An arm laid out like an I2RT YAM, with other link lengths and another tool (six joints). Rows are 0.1 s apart.
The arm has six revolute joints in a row. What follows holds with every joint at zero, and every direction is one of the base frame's.
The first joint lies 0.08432 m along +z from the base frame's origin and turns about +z.
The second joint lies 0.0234 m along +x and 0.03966 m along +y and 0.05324 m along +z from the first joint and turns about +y.
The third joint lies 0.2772 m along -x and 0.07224 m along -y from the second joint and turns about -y.
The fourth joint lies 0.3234 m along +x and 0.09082 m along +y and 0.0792 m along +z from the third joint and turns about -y.
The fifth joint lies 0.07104 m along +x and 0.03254 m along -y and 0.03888 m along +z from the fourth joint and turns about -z.
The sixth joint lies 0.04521 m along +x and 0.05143 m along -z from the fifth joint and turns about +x.
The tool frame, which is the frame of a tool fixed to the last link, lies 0.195 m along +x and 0.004 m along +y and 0.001 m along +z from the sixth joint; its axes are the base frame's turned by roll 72.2, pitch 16.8 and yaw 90 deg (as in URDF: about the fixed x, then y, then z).
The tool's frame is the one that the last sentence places.
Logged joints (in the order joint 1, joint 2, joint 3, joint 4, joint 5, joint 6), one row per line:
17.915, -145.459, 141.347, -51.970, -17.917, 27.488
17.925, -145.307, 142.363, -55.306, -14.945, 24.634
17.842, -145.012, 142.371, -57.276, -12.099, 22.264
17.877, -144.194, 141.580, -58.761, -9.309, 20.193
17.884, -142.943, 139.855, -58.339, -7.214, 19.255
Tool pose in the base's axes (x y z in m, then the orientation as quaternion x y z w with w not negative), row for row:
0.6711, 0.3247, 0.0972, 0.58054, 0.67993, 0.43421, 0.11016
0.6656, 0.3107, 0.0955, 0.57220, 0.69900, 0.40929, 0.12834
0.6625, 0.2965, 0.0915, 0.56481, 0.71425, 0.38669, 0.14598
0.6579, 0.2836, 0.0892, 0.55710, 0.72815, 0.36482, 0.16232
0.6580, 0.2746, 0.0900, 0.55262, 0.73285, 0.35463, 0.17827
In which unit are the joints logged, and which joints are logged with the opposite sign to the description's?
The joints are logged in degrees. Opposite sign: joint 2.
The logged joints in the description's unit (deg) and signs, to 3 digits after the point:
17.915, 145.459, 141.347, -51.970, -17.917, 27.488
17.925, 145.307, 142.363, -55.306, -14.945, 24.634
17.842, 145.012, 142.371, -57.276, -12.099, 22.264
17.877, 144.194, 141.580, -58.761, -9.309, 20.193
17.884, 142.943, 139.855, -58.339, -7.214, 19.255

